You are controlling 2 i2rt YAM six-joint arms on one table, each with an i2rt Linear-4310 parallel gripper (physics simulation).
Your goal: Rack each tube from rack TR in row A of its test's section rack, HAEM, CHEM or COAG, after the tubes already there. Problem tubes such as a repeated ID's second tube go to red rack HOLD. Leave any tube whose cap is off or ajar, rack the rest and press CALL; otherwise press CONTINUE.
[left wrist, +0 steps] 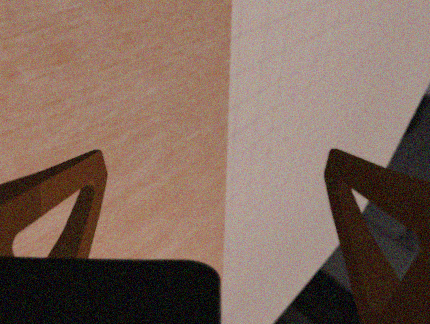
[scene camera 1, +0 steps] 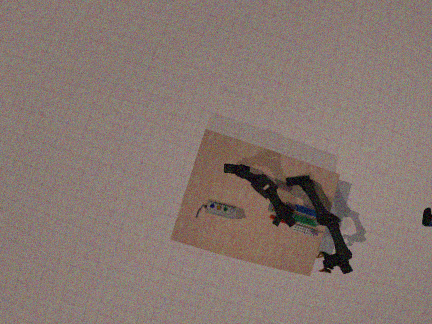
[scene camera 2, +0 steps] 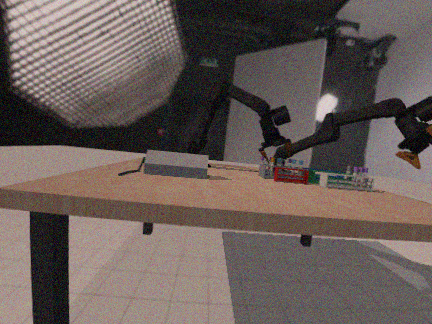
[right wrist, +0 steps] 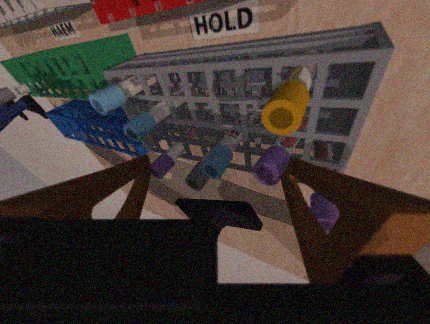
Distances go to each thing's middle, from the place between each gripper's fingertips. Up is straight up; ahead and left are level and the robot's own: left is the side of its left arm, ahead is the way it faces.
Scene:
I see the yellow-capped tube point(right wrist: 283, 114) 330 mm behind my left hand, 370 mm to the right of it and 100 mm below it.
The yellow-capped tube lies 4 cm ahead of my right hand, 5 cm to the right of it and 3 cm below it.

